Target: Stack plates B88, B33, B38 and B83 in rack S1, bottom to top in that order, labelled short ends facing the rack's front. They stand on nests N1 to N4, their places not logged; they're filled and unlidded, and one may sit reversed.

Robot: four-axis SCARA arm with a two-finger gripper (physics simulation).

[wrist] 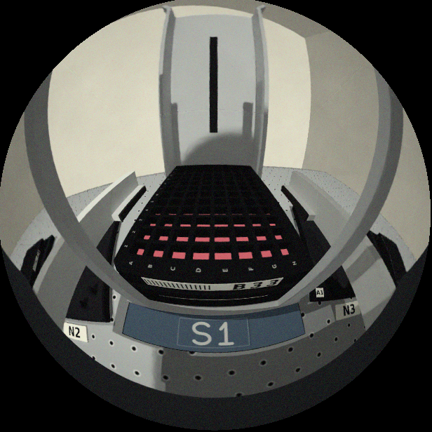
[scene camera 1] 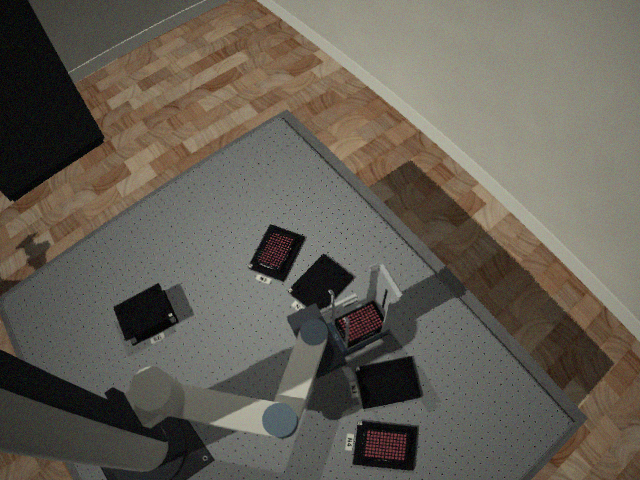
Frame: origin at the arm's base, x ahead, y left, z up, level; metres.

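Seen in the pictures: gripper, fingertip midpoint: (scene camera 1: 369,318); arm's base, link origin: (scene camera 1: 146,446).
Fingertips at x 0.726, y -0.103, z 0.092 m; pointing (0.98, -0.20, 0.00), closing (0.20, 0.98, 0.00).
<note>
Offsets run from my fingertips to a thing's top centre. "spot": to the spot under its first point. Level surfaces: height alone.
Plate B33 {dx -0.024, dy +0.005, dz +0.000 m} (scene camera 1: 361,321) (wrist: 215,245), unlidded with pink-filled wells, lies level in rack S1 {spot: dx +0.042, dy -0.014, dz +0.216 m} (scene camera 1: 391,282) (wrist: 190,75); its label faces the blue S1 front. A dark edge shows below it; anything underneath is mostly hidden. My gripper (scene camera 1: 358,324) (wrist: 213,176) is open, with a finger beside each long side of B33 and gaps between. One filled plate {dx -0.065, dy +0.362, dz -0.053 m} (scene camera 1: 277,250) stands on nest N1, another {dx -0.182, dy -0.298, dz -0.053 m} (scene camera 1: 385,445) on nest N4; their labels are unreadable in the scene view. Nest N2 {dx -0.024, dy +0.191, dz -0.057 m} (scene camera 1: 323,281) (wrist: 92,295) and nest N3 {dx -0.062, dy -0.165, dz -0.057 m} (scene camera 1: 388,381) (wrist: 332,287) hold no plate.
The rack's tall back panel and curved front uprights rise around the stack. A black, block-like object {dx -0.511, dy +0.429, dz -0.009 m} (scene camera 1: 147,312) with an unreadable tag stands at the left of the perforated table {dz -0.079 m} (scene camera 1: 217,232). My arm reaches in from the lower left, its wrist over the rack's front.
</note>
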